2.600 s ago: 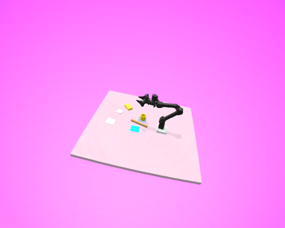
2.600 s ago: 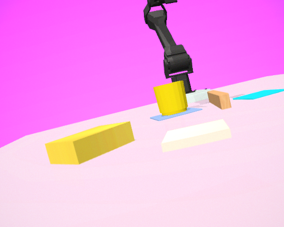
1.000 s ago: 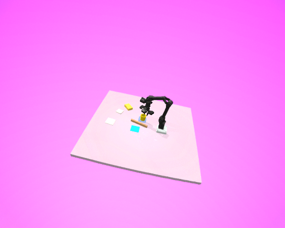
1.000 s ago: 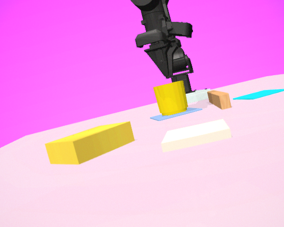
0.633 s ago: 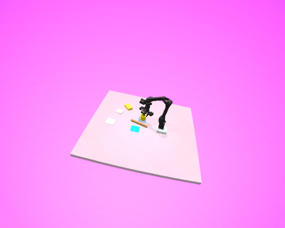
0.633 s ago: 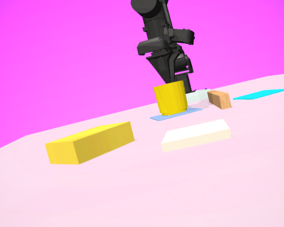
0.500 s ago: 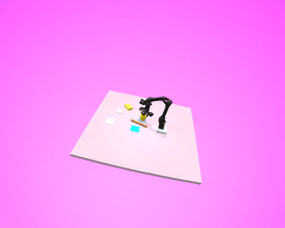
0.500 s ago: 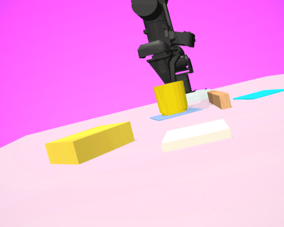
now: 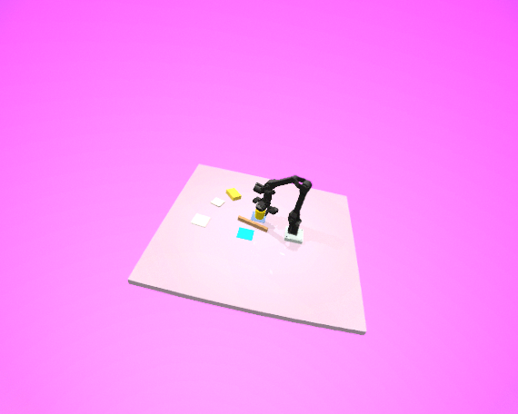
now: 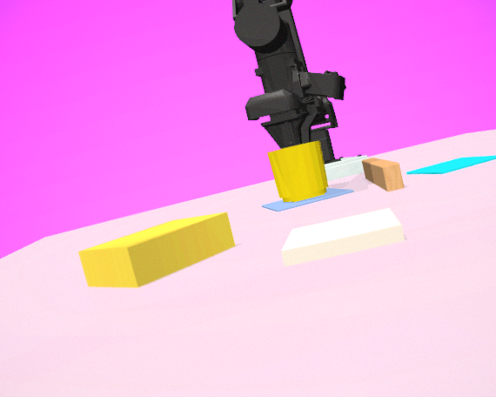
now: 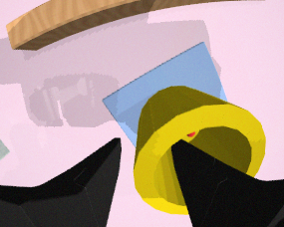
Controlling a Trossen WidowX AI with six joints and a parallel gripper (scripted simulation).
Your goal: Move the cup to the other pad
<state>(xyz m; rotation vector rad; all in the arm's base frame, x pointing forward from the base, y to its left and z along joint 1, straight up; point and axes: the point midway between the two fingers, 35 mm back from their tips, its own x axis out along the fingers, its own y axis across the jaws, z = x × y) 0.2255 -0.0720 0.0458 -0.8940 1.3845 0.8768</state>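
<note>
My gripper tip is now 50 mm above the pale blue pad, 30 mm short of it and 10 mm to the left of it. Round my gripper tip: yellow cup: 20 mm ahead, 10 mm to the right, 10 mm below; then cyan pad: 190 mm to the left, 70 mm ahead, 50 mm below; then brown wooden block: 90 mm to the left, 50 mm ahead, 40 mm below.
</note>
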